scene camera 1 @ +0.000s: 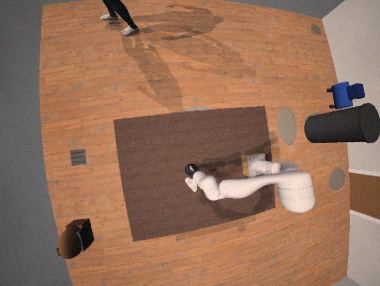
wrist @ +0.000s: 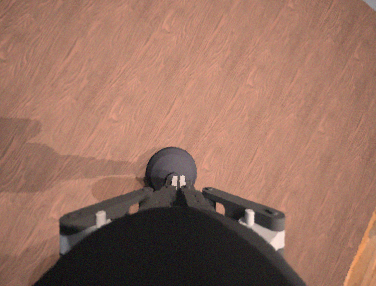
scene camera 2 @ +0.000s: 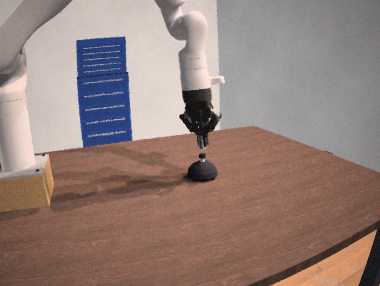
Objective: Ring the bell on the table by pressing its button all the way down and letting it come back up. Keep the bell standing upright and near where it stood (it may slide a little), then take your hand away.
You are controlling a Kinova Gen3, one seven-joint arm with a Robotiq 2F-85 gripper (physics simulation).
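Frame: origin at the arm's base, x ahead, y left, z up, level; millimetres.
Where they show: gripper, between the fingertips: (scene camera 1: 191, 170) (wrist: 178, 184) (scene camera 2: 203, 148); arm's base, origin of its link: (scene camera 1: 257, 165) (scene camera 2: 19, 165).
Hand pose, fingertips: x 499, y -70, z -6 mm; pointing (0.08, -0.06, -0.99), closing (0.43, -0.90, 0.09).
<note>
Each offset is from my fingertips to the top centre of the thing. Level surfaces: height alone.
The dark domed bell @(dz -18, dx -3, dy +4 mm) (scene camera 2: 202, 171) (wrist: 172, 160) stands upright on the brown table @(dz -84 mm) (scene camera 1: 150, 145) (scene camera 2: 125, 240). Its small black button @(dz -18, dx -3, dy +4 mm) (scene camera 2: 202, 156) stands up on a short light stem above the dome. My gripper (scene camera 2: 202, 147) (wrist: 178, 184) is shut and empty, fingers pointing down. In the second scene view the fingertips are a little above the button, with a small gap between them. In the wrist view the fingertips cover part of the button and the near side of the dome. In the first scene view the arm and gripper hide part of the bell's surroundings.
The arm's base stands on a yellow-sided block (scene camera 2: 25, 194) at the table's left in the second scene view. A blue panel (scene camera 2: 105, 107) is on the wall behind. Around the table are a black cylinder (scene camera 1: 340, 124), a blue object (scene camera 1: 343, 95), a brown-and-black object (scene camera 1: 72, 241) and a person's legs (scene camera 1: 120, 13).
</note>
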